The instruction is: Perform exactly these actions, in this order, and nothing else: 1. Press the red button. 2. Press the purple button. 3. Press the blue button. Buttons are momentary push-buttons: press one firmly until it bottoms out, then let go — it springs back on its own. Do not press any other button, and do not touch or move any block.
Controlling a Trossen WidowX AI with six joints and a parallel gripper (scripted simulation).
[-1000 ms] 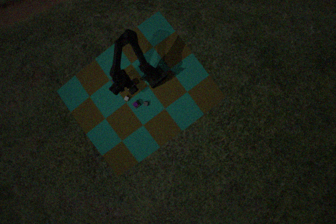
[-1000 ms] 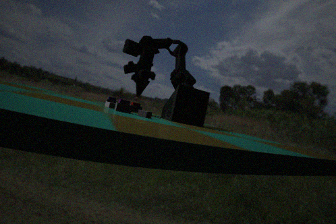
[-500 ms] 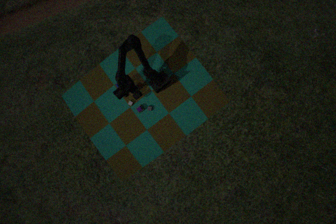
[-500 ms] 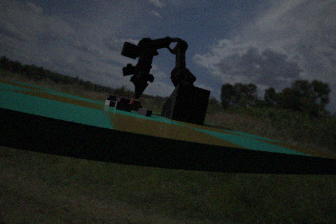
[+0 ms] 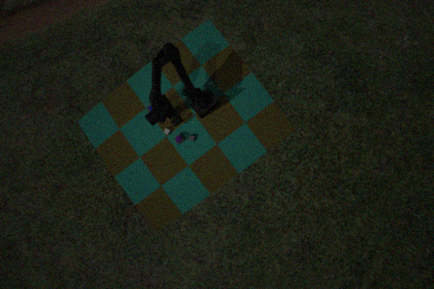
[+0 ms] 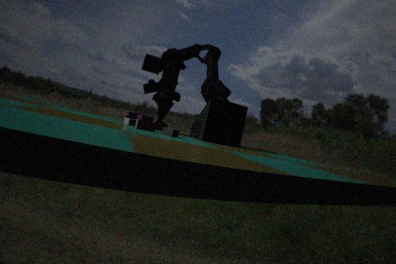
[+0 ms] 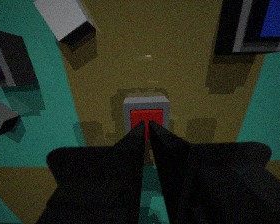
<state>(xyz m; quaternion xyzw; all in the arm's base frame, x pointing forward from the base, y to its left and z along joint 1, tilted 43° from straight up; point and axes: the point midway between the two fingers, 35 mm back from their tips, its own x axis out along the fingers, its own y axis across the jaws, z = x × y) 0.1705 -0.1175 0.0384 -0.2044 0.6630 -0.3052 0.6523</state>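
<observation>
My gripper tip is 10 mm above the red button. The rest, counted from my gripper tip: blue button 80 mm ahead, 110 mm to the right; then white block 110 mm ahead, 60 mm to the left, 20 mm below; then purple button 90 mm ahead, 140 mm to the left.
</observation>
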